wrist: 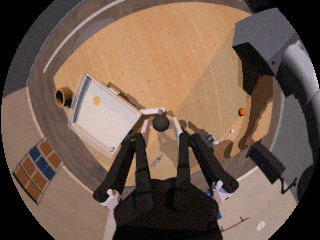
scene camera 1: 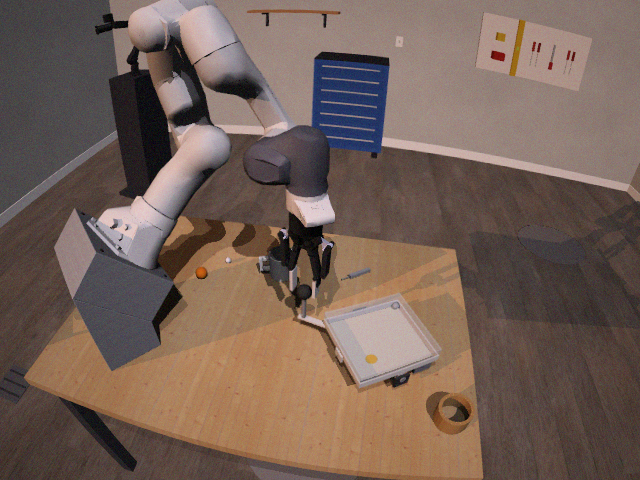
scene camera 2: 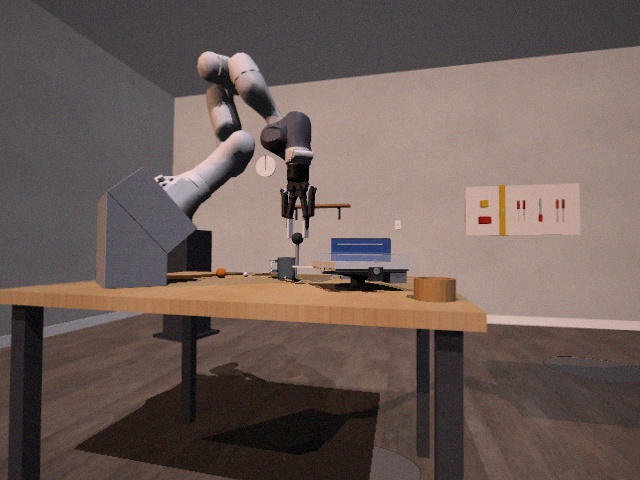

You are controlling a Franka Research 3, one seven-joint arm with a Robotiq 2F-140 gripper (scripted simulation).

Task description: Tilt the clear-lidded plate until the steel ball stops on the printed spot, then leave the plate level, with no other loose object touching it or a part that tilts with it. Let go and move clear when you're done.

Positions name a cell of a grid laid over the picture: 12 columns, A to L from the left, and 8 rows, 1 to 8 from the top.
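Scene camera 1 gives me my gripper (scene camera 1: F5) along with a clear-lidded plate (scene camera 1: H6). In the wrist view I find the plate (wrist: D4), and my gripper (wrist: G5) is there as well. Scene camera 2 also shows my gripper (scene camera 2: F4) and the plate (scene camera 2: H5).
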